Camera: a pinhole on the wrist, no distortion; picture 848 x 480 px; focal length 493.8 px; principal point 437.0 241.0 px. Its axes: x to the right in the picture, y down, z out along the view. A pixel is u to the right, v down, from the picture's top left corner.
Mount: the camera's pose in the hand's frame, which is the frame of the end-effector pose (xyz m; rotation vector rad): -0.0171 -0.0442 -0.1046 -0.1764 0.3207 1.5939
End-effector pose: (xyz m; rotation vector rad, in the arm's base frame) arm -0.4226 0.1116 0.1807 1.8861 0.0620 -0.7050
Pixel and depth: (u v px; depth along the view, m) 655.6 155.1 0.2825
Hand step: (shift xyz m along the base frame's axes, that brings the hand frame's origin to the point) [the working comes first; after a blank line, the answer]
In the camera's frame: 0.1251 -0.0491 0.2825

0.0461 -0.1865 0.0812
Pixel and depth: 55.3 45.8 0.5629
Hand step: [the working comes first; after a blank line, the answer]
In the camera's frame: -0.4351 -0.2225 0.5629

-0.1115 -0.4224 -0.5037
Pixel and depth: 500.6 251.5 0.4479
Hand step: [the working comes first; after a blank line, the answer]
In the camera's frame: 0.0577 0.0095 0.4479

-0.0733 -0.3268 0.0434
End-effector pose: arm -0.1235 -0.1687 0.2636 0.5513 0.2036 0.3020
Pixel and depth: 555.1 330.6 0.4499
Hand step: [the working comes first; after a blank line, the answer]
In the camera's frame: 0.1076 0.0816 0.4499

-0.0267 -0.0063 0.3602
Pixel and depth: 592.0 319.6 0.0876
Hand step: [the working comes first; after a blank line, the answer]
In the camera's frame: 0.0275 0.0139 0.0876

-0.0332 0.0127 -0.0165
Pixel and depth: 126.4 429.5 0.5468
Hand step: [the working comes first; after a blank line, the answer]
In the camera's frame: -0.3439 0.2087 0.5468

0.0410 -0.4804 0.3552
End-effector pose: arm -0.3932 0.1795 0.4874 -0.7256 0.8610 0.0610
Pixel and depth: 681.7 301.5 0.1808
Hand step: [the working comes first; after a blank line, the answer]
In the camera's frame: 0.0896 0.0222 0.1808

-0.0234 0.1051 -0.0159
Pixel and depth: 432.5 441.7 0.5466
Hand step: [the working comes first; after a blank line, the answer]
In the camera's frame: -0.0050 0.2222 0.5466

0.1259 0.3963 0.2593
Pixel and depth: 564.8 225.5 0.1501
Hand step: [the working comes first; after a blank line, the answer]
In the camera's frame: 0.0388 -0.0047 0.1501

0.0026 0.0457 -0.0099
